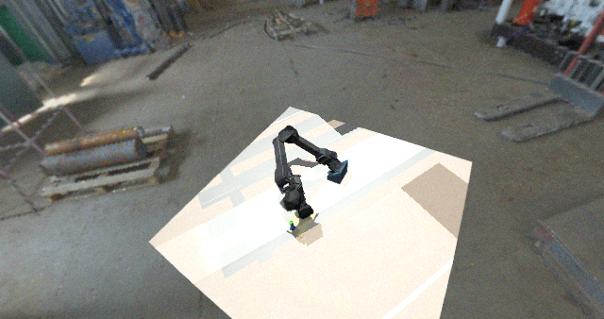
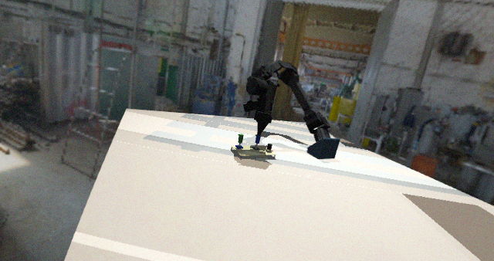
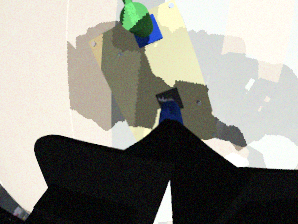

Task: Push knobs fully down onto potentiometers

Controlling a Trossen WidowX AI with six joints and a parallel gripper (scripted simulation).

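Now: gripper tip 8 cm short of the green knob and 2 cm above it. Also, from my gripper tip: blue knob: 1 cm below.
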